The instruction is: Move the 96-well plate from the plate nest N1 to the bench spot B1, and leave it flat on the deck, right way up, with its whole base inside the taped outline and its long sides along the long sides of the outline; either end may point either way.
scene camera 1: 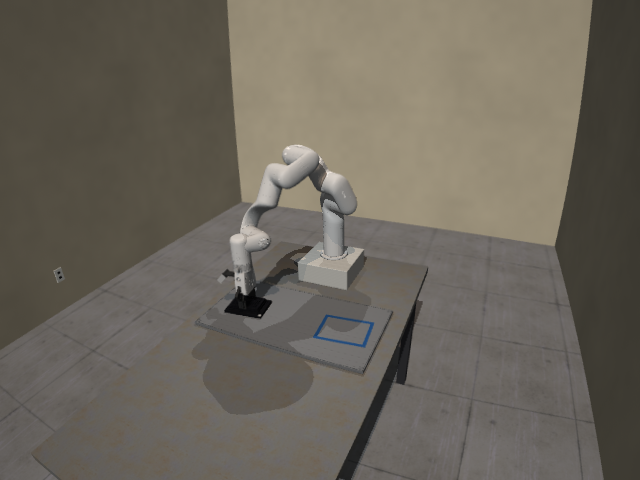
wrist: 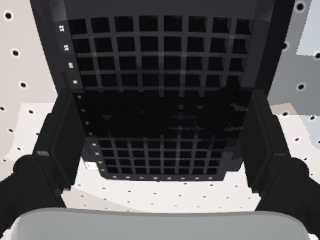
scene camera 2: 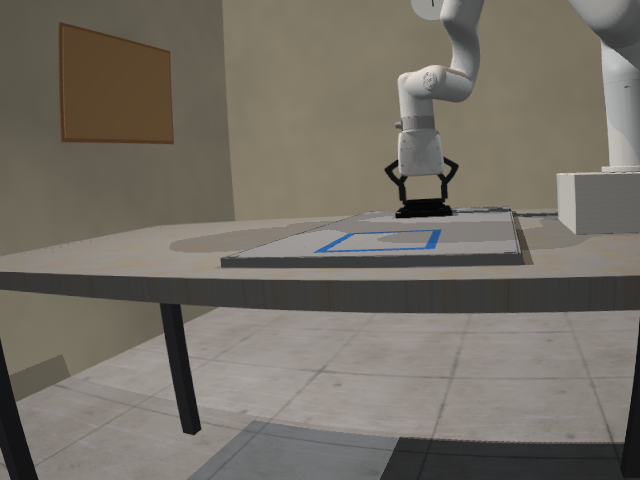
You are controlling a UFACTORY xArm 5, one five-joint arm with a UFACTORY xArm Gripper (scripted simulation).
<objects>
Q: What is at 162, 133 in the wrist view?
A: A black 96-well plate.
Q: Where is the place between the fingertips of the gripper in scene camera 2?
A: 424, 203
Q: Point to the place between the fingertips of the gripper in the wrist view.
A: At 161, 108
</objects>
